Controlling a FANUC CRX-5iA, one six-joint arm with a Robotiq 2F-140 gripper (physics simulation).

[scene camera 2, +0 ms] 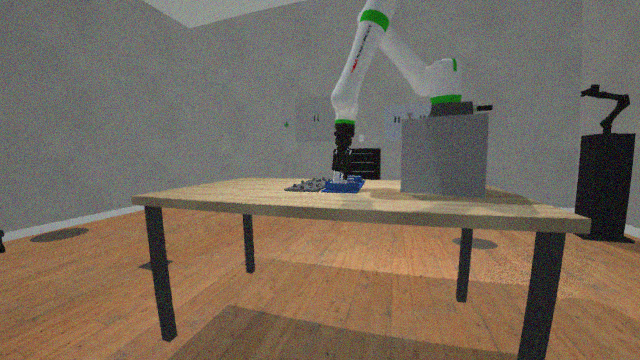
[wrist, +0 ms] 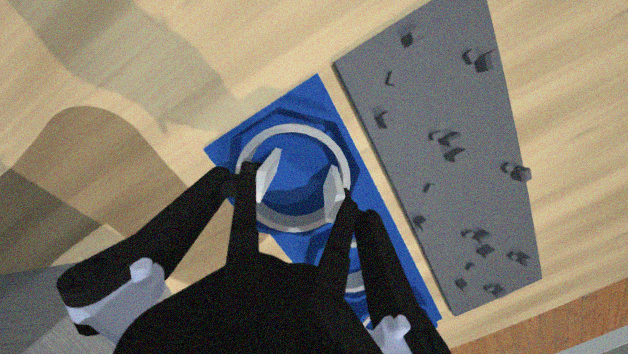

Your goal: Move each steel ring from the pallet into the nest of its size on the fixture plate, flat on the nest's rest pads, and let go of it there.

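Pixels of known places: gripper, between the fingertips: [wrist: 303, 168]; arm's base, origin of its link: [scene camera 2: 445, 117].
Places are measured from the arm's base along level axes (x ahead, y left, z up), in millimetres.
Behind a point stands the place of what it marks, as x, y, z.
Observation:
The blue pallet [scene camera 2: 342, 189] [wrist: 313, 90] lies on the table. The large steel ring [wrist: 295, 223] @(425, 98, -301) lies in its upper pocket in the wrist view. My gripper [scene camera 2: 340, 177] @(458, 156, -316) [wrist: 303, 168] @(458, 156, -316) is partly open and holds nothing; its two pale fingertips are down inside the large ring's opening, near opposite sides of its wall. A smaller ring [wrist: 356, 289] @(465, -29, -294) shows in part behind the right finger, and a sliver of another pale ring is below it, mostly hidden. The grey fixture plate [scene camera 2: 306, 187] @(609, 205, -321) [wrist: 415, 95] @(604, 189, -321) lies beside the pallet, with small dark blocks and no ring on it.
The wooden table [scene camera 2: 225, 197] @(822, 513, -333) carries the grey robot pedestal [scene camera 2: 444, 155] @(8, 147, -171) to the right of the pallet in the scene view. A narrow strip of table separates pallet and plate. A black stand [scene camera 2: 604, 185] with a small arm is at the far right.

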